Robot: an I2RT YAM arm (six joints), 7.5 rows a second.
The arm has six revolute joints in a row. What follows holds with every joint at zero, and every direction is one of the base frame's. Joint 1 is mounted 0.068 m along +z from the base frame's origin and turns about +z. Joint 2 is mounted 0.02 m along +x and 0.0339 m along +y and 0.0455 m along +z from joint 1 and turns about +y. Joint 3 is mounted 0.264 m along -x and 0.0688 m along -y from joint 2 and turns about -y. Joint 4 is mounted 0.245 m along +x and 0.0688 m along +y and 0.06 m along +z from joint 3 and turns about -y. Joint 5 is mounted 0.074 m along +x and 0.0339 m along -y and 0.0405 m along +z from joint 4 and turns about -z. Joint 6 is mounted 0.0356 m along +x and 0.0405 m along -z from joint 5 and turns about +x. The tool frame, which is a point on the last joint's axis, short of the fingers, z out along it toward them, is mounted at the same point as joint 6; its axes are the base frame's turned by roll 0, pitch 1.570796 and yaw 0 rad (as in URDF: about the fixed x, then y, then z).
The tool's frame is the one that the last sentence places.
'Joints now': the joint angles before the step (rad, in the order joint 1, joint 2, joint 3, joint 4, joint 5, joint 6). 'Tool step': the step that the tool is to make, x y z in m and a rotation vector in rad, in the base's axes. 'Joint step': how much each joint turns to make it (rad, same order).
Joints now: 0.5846, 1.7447, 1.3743, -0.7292, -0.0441, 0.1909
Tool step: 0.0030, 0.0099, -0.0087, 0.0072, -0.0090, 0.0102
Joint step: 0.0179, 0.0310, 0.0000, 0.0429, 0.0027, 0.0073
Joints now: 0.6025, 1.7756, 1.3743, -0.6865, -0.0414, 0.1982
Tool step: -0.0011, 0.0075, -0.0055, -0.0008, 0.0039, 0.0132
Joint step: 0.0181, 0.0175, 0.0000, 0.0140, 0.0009, 0.0051
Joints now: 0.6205, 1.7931, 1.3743, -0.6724, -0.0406, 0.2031
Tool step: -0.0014, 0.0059, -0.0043, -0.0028, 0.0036, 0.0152
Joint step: 0.0148, 0.0133, 0.0001, 0.0086, -0.0001, -0.0004
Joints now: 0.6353, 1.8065, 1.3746, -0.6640, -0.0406, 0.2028
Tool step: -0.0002, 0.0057, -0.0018, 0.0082, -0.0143, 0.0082
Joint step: 0.0127, 0.0081, -0.0004, 0.0251, 0.0038, 0.0030
